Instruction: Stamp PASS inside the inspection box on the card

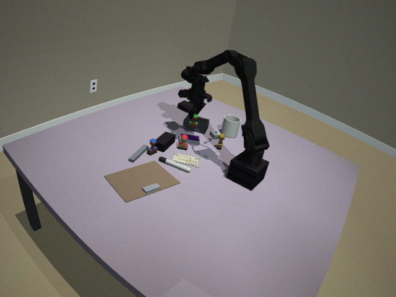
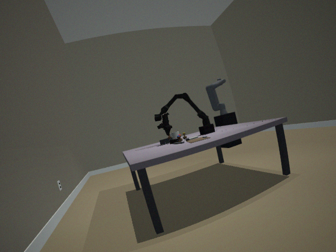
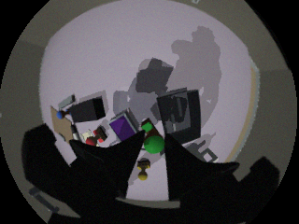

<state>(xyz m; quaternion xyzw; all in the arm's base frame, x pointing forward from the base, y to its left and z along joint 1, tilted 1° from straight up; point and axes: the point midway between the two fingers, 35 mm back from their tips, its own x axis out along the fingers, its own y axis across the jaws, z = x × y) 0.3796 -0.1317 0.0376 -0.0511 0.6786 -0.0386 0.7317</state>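
Now: the purple ink pad 5 cm behind my gripper tip, 6 cm to the left of it and 7 cm below it. The rest, counted from my gripper tip: red-knobbed stamp (7 cm behind, 15 cm to the left, 6 cm below); then dark tray (1 cm ahead, 6 cm to the right, 7 cm below); then green stamp (1 cm behind, 2 cm below).
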